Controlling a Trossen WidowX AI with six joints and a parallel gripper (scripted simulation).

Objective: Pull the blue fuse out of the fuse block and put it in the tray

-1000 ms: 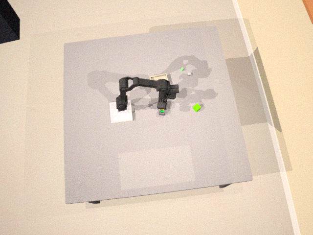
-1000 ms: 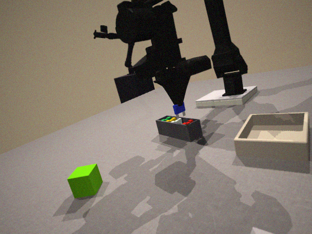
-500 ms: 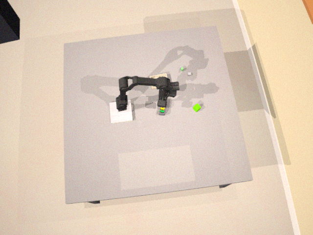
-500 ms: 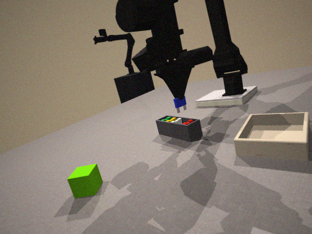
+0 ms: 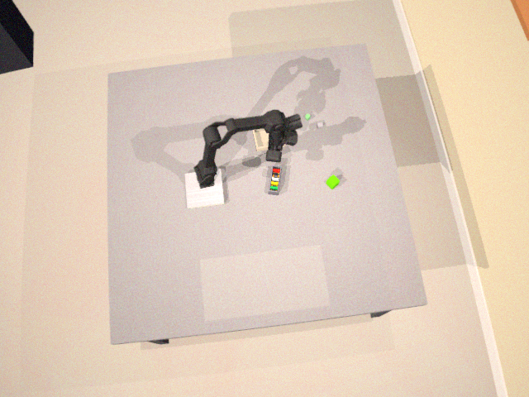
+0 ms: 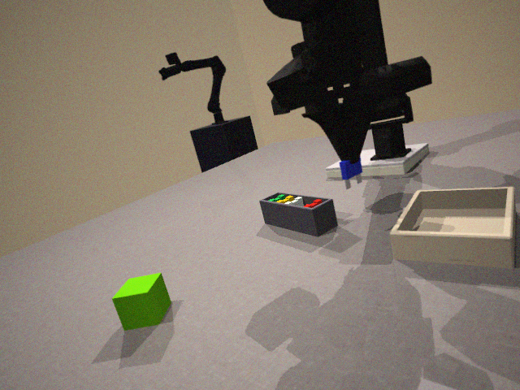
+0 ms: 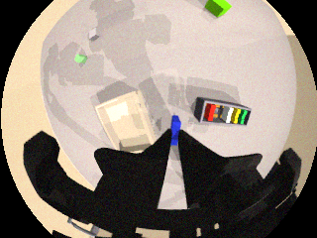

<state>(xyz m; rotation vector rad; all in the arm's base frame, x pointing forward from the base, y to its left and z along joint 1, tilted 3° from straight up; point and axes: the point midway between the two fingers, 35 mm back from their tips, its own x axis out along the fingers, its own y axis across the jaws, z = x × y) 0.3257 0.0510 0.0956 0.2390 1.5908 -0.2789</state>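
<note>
Right now the beige tray is 1 cm behind my gripper tip, 10 cm to the left of it and 9 cm below it. Also, from my gripper tip: blue fuse 1 cm below; bright green cube 22 cm ahead, 17 cm to the right, 8 cm below.
</note>
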